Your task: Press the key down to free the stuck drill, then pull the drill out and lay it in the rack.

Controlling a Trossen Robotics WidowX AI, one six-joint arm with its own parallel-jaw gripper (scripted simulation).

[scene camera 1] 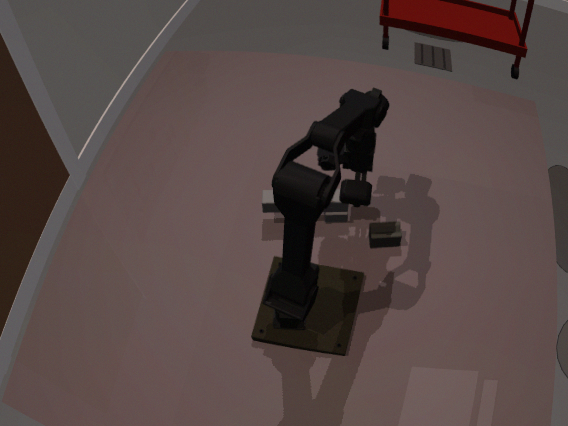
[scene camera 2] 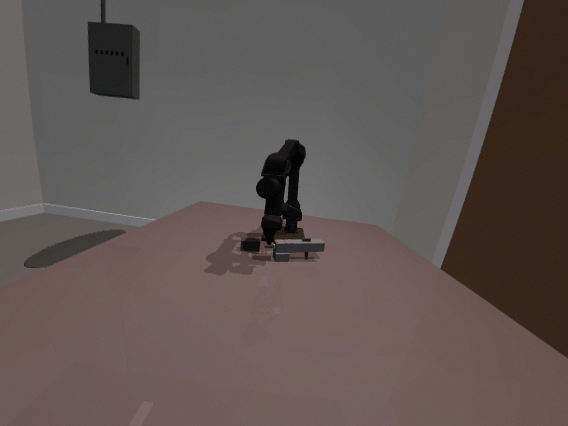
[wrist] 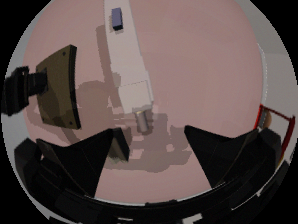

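Nothing is held by my gripper (scene camera 1: 358,189), and it is open. I find the gripper in the wrist view (wrist: 149,131) and again in scene camera 2 (scene camera 2: 269,239). There is also a rack (scene camera 1: 388,234).
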